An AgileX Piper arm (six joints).
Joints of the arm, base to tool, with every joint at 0 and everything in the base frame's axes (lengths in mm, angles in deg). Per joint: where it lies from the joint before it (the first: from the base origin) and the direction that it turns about. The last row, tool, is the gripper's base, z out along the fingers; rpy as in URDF.
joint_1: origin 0 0 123 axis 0 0 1
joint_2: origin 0 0 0 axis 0 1 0
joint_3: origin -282.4 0 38.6 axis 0 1 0
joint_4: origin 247.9 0 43.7 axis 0.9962 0 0.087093
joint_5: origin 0 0 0 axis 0 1 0
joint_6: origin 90.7 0 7.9 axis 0.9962 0 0.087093
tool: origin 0 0 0 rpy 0 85 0
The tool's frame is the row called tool.
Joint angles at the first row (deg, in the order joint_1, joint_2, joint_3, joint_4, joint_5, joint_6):
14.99 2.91 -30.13 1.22 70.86 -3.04
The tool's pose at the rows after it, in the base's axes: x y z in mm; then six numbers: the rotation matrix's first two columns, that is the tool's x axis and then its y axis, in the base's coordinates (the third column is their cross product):
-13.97 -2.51 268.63 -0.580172 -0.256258 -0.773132 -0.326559 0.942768 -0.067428
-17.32 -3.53 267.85 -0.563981 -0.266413 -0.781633 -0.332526 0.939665 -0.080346
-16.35 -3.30 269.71 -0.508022 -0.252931 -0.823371 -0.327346 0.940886 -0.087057
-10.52 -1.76 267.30 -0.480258 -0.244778 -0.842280 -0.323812 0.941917 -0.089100
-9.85 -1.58 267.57 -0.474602 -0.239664 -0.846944 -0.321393 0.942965 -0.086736
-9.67 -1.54 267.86 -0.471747 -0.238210 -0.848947 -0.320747 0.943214 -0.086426
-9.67 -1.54 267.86 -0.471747 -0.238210 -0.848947 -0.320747 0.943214 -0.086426
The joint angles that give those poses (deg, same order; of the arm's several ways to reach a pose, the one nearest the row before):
14.99 1.47 -30.13 0.78 72.77 -5.83
14.99 0.22 -30.13 0.70 73.12 -6.60
15.00 -0.96 -29.68 0.70 69.76 -6.72
14.99 -0.95 -28.17 0.70 66.24 -6.73
14.99 -0.95 -28.06 0.71 65.66 -6.53
14.99 -0.95 -28.06 0.70 65.44 -6.49
14.99 -0.95 -28.06 0.70 65.44 -6.49

